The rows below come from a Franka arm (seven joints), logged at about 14 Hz.
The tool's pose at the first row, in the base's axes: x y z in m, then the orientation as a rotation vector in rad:
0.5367, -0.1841, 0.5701, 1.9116, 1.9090, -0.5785
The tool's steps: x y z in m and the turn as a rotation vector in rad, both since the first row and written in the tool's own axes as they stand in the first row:
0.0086, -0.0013, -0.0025, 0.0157, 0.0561, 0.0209
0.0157, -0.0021, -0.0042, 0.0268, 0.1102, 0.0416
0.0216, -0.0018, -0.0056, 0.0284, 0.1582, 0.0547
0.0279, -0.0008, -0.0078, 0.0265, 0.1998, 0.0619
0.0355, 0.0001, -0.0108, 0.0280, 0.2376, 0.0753
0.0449, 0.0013, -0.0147, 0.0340, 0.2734, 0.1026
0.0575, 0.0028, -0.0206, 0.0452, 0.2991, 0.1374
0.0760, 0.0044, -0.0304, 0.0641, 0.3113, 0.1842
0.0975, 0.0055, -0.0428, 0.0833, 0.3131, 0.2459
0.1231, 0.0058, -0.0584, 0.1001, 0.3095, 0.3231
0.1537, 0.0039, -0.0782, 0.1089, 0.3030, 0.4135
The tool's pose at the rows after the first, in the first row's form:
0.5354, -0.1755, 0.5676, 1.9750, 1.9217, -0.5406
0.5346, -0.1686, 0.5653, 2.0339, 1.9320, -0.4983
0.5349, -0.1628, 0.5633, 2.0762, 1.9455, -0.4524
0.5359, -0.1563, 0.5618, 2.1068, 1.9610, -0.4095
0.5369, -0.1483, 0.5602, 2.1424, 1.9670, -0.3712
0.5381, -0.1383, 0.5585, 2.1910, 1.9554, -0.3347
0.5397, -0.1245, 0.5567, 2.2430, 1.9289, -0.3106
0.5414, -0.1037, 0.5550, 2.3011, 1.8801, -0.3038
0.5427, -0.0789, 0.5540, 2.3631, 1.8062, -0.3024
0.5432, -0.0489, 0.5534, 2.4289, 1.7086, -0.2980
0.5416, -0.0124, 0.5538, 2.4921, 1.5909, -0.2829

